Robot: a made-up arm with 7 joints. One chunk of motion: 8 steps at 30 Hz.
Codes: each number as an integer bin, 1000 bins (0 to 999) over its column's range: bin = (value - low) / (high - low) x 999, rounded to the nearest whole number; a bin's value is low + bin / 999 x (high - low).
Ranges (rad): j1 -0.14..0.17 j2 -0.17..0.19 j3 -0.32..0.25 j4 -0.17..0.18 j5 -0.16..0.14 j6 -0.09..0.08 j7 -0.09..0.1
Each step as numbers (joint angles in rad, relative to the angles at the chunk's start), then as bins.
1 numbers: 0.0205 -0.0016 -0.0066 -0.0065 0.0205 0.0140 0.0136
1 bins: 517 467 549 467 601 611 545
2 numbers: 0.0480 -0.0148 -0.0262 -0.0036 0.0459 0.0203 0.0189
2 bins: 606 431 515 475 686 648 573
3 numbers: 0.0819 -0.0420 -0.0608 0.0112 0.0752 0.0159 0.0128
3 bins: 715 355 454 517 783 622 541
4 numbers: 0.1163 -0.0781 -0.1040 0.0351 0.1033 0.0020 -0.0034
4 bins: 826 255 379 585 877 541 455
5 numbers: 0.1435 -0.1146 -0.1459 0.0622 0.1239 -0.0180 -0.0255
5 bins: 914 154 305 663 945 423 339
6 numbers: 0.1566 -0.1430 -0.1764 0.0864 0.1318 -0.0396 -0.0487
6 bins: 956 75 252 732 972 296 217
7 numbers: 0.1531 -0.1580 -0.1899 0.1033 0.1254 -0.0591 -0.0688
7 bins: 945 33 228 780 950 182 111
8 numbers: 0.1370 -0.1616 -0.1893 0.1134 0.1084 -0.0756 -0.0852
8 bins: 893 23 229 809 894 85 25
